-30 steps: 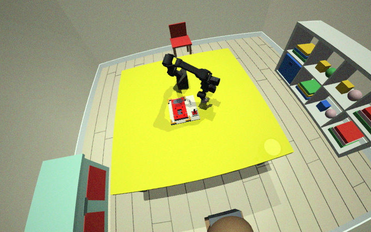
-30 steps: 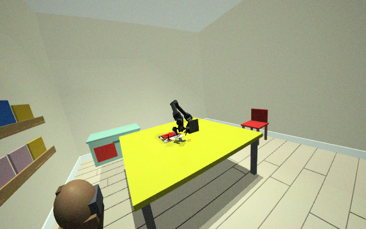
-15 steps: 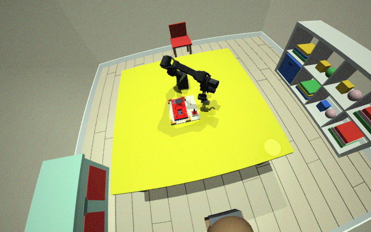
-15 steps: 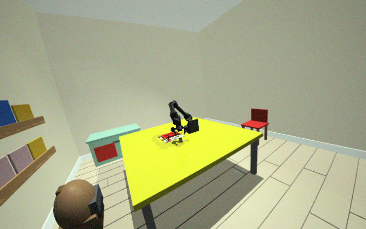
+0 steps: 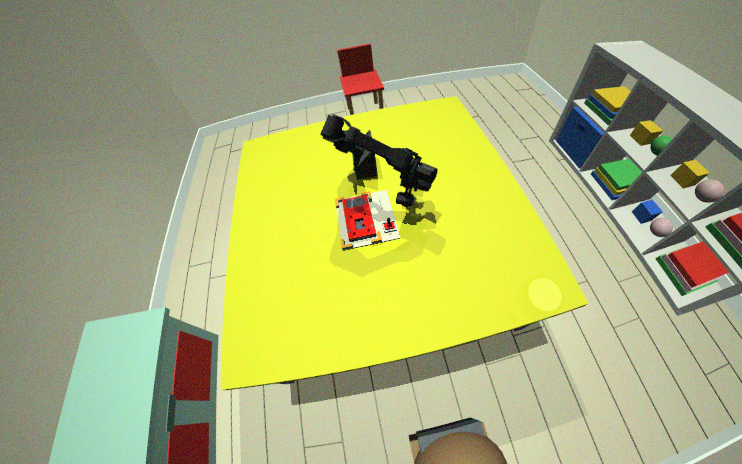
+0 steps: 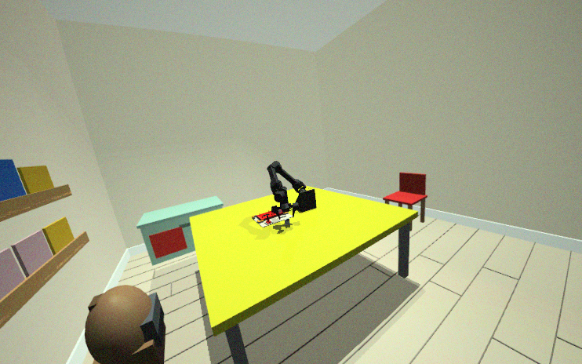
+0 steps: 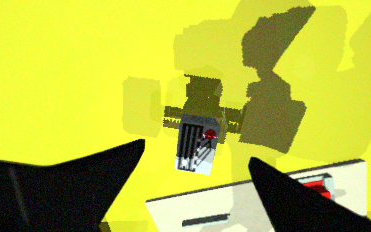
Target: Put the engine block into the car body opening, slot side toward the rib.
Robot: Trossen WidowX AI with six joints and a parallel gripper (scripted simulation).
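My gripper tip is 2 cm above the engine block.
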